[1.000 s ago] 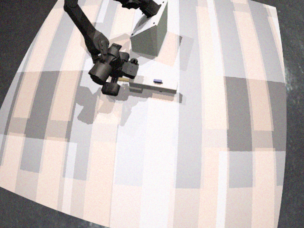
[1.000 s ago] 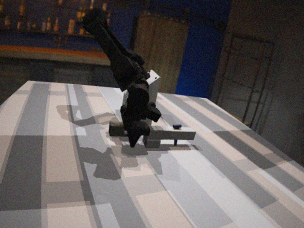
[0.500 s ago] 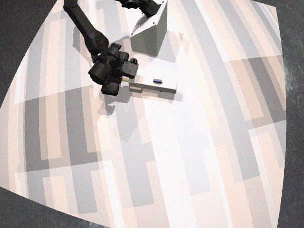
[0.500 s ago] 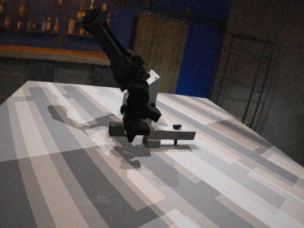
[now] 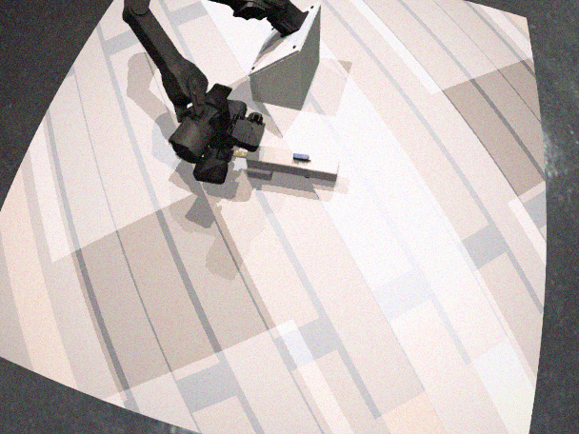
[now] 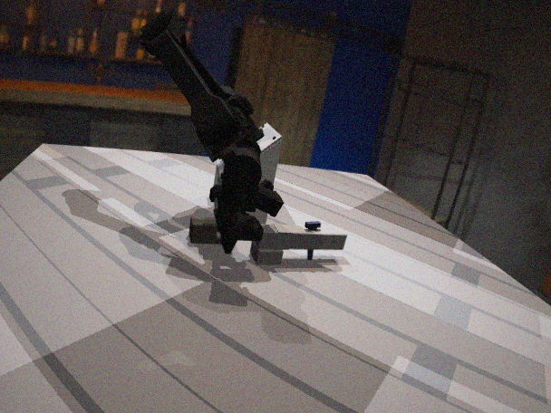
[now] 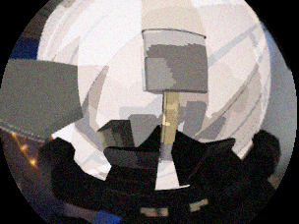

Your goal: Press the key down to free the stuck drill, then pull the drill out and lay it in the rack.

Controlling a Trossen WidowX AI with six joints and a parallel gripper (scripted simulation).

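Now: gripper tip 4 cm to the right of the drill, 4 cm below it and 1 cm past it. From my gripper tip the other things lie so: key: 16 cm to the left, 4 cm above, 3 cm behind; block: 14 cm to the left, 3 cm above, 2 cm behind; slotted rack: 7 cm behind, 4 cm to the right, 1 cm above.
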